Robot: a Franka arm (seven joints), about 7 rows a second.
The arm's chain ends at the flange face. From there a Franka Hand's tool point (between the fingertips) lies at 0.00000 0.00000 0.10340 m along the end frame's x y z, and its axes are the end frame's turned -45 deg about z.
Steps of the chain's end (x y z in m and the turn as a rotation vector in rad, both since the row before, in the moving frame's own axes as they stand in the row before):
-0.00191 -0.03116 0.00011 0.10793 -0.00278 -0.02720
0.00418 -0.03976 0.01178 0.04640 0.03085 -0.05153
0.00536 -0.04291 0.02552 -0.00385 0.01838 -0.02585
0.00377 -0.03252 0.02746 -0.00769 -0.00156 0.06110
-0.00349 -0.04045 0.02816 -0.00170 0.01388 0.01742
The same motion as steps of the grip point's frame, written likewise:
0.02825 -0.03157 -0.00049 0.07828 0.07435 -0.02720
0.03668 -0.02644 0.01162 0.01100 0.05462 -0.05153
0.03522 -0.02494 0.02550 -0.01572 0.01027 -0.02585
0.02497 -0.01990 0.02746 -0.00433 -0.00654 0.06110
0.02702 -0.02992 0.02815 -0.01102 0.00861 0.01742

